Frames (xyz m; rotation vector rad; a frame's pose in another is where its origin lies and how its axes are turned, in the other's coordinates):
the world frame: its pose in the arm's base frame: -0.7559 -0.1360 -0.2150 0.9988 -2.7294 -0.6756
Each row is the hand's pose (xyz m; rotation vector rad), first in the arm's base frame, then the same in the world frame.
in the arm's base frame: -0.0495 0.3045 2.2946 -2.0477 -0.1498 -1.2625
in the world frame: -0.8416 1.0577 -2.2725 1.8462 0.0626 -2.3575
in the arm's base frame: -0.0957 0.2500 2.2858 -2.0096 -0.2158 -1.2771
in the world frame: -0.7711 1.0433 -2.2706 1.8902 0.0448 -2.3995
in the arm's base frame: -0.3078 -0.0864 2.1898 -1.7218 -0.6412 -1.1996
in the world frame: -0.3915 0.8931 -2.2440 -1.7014 0.2170 2.2645
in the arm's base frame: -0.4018 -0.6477 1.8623 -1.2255 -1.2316 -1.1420
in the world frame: 0.0442 0.4158 -2.1278 -1.3038 0.3695 1.7633
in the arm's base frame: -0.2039 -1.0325 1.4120 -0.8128 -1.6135 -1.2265
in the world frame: 0.1439 -0.1665 -1.9254 -1.1108 0.2917 1.3357
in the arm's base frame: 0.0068 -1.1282 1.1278 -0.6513 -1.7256 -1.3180
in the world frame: 0.0463 -0.4838 -1.7700 -1.0860 0.2174 1.1644
